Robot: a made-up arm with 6 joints. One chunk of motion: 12 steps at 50 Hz.
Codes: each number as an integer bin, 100 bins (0 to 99) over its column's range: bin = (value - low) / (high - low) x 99, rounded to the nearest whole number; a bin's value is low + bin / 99 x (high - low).
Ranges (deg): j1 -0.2..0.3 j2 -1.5..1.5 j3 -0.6..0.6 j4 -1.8..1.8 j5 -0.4..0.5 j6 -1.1..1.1
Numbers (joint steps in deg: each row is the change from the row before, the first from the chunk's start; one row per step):
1: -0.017 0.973 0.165 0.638 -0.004 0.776
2: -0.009 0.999 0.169 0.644 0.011 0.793
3: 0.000 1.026 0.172 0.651 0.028 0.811
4: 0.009 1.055 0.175 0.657 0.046 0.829
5: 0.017 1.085 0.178 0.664 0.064 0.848
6: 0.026 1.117 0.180 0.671 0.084 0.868
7: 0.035 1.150 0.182 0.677 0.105 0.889
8: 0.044 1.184 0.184 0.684 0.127 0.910
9: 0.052 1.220 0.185 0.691 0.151 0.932
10: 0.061 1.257 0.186 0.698 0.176 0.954
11: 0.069 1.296 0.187 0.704 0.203 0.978
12: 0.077 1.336 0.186 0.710 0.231 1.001
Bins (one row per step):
1: 36 82 63 67 44 84
2: 38 82 63 67 45 85
3: 40 83 64 67 47 86
4: 41 84 64 68 49 87
5: 43 85 64 68 51 88
6: 45 86 64 68 53 89
7: 47 87 65 68 56 90
8: 48 89 65 68 58 90
9: 50 90 65 69 61 91
10: 52 91 65 69 63 92
11: 53 92 65 69 66 94
12: 55 94 65 69 69 95

